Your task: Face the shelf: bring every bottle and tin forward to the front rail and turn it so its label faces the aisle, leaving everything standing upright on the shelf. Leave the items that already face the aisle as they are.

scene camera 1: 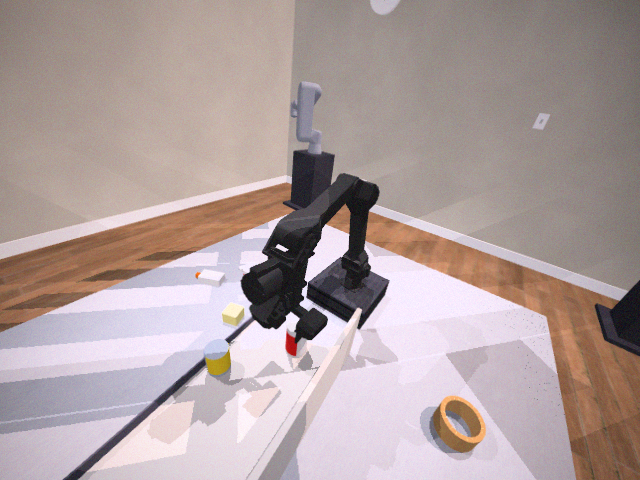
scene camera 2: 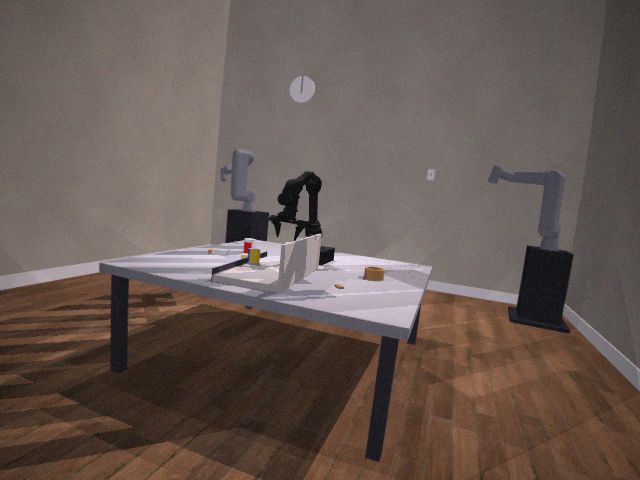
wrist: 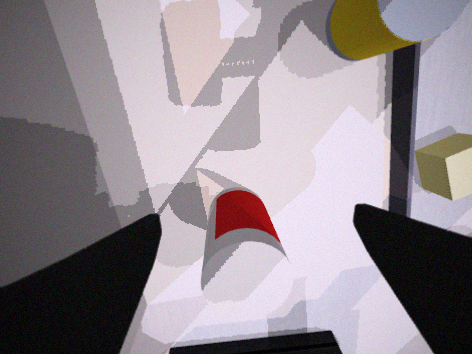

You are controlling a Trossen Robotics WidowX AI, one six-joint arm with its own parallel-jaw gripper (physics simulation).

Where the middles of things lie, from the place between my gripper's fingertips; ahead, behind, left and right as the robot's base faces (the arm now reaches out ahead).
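There's a yellow block point(wrist: 437, 163) that's 230 mm to the right of my hand, 10 mm behind it and 130 mm below it. The dark front rail point(wrist: 406, 61) is 130 mm below my hand too, 120 mm to the right of it and 160 mm ahead of it. And the white shelf board point(scene camera 1: 230, 420), that one's 130 mm ahead of my hand, 10 mm to the left of it and 140 mm below it.
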